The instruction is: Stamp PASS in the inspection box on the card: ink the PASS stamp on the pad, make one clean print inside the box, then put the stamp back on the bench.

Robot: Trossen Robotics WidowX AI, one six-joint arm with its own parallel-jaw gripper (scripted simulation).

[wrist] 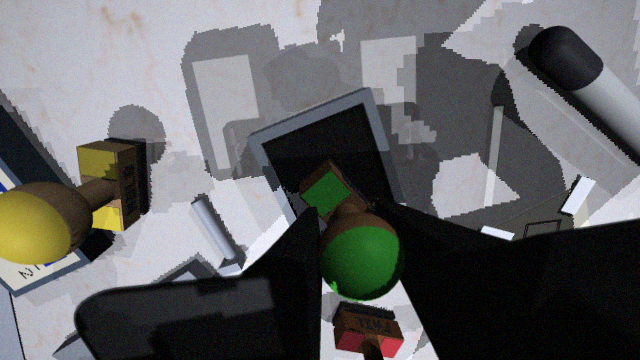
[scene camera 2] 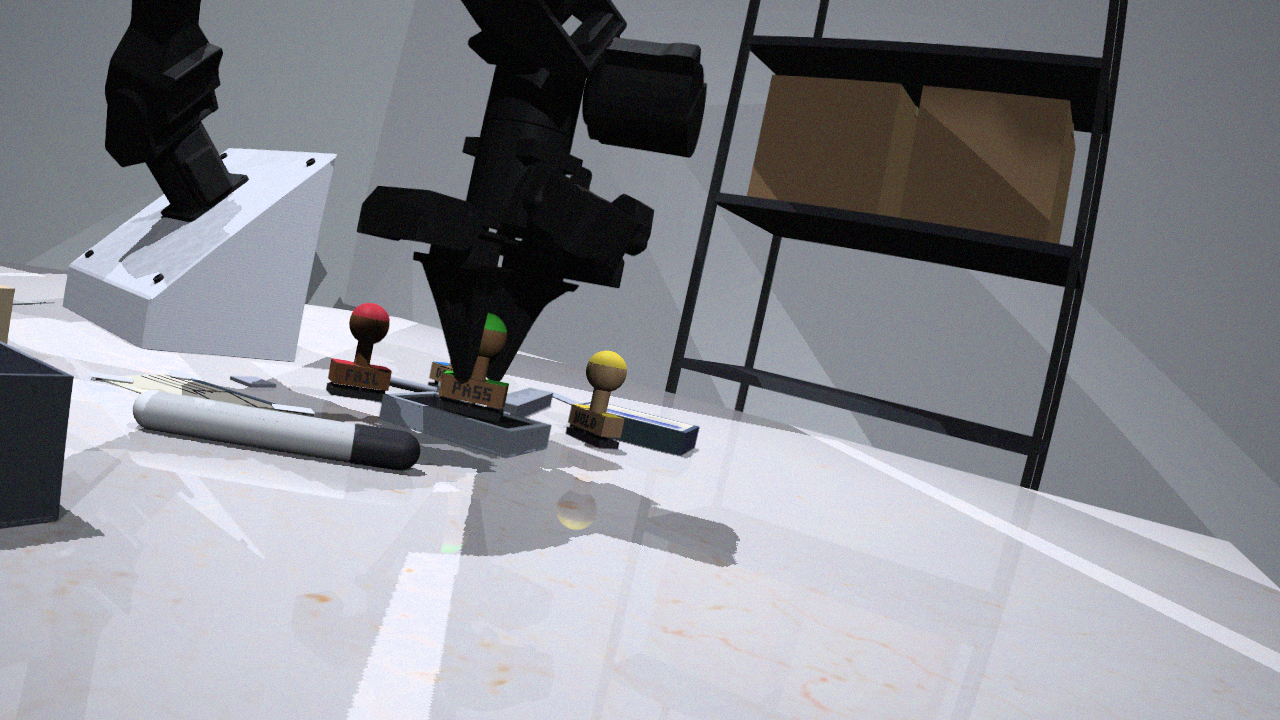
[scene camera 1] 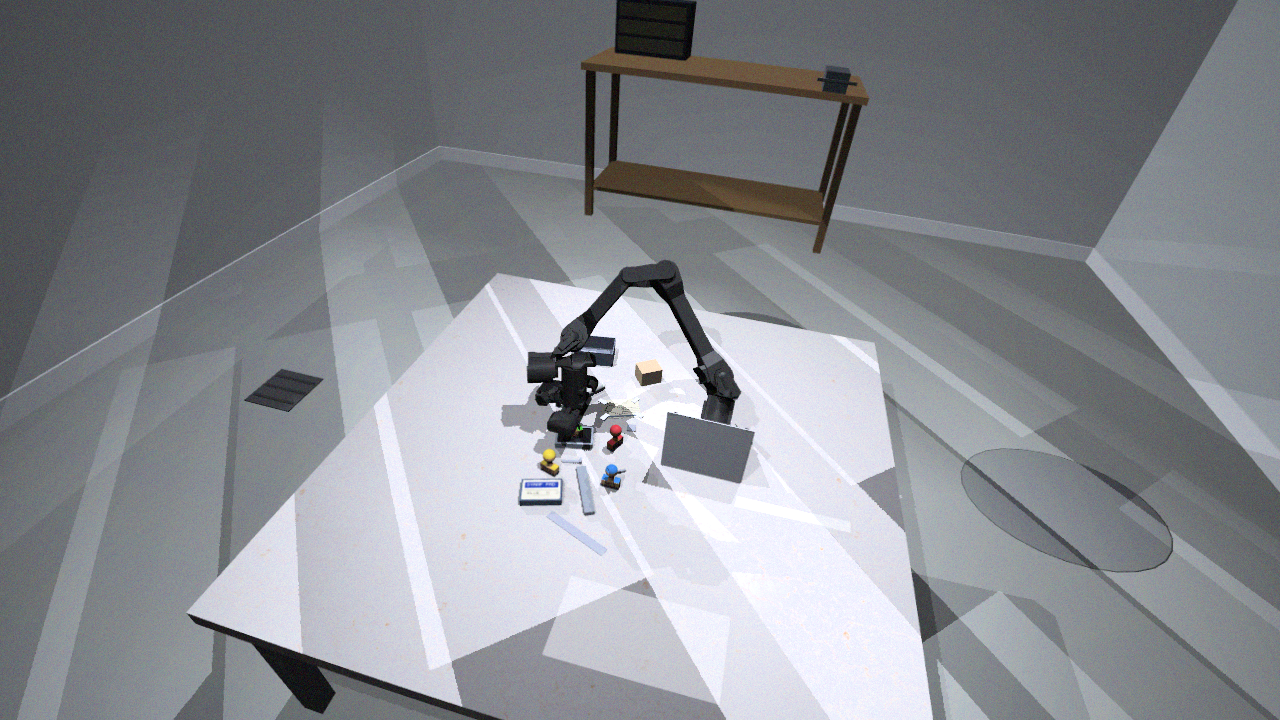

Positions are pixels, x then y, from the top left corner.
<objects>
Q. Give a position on an ink pad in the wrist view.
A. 349, 130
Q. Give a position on an ink pad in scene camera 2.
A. At 514, 435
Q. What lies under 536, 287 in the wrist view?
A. My gripper.
</objects>
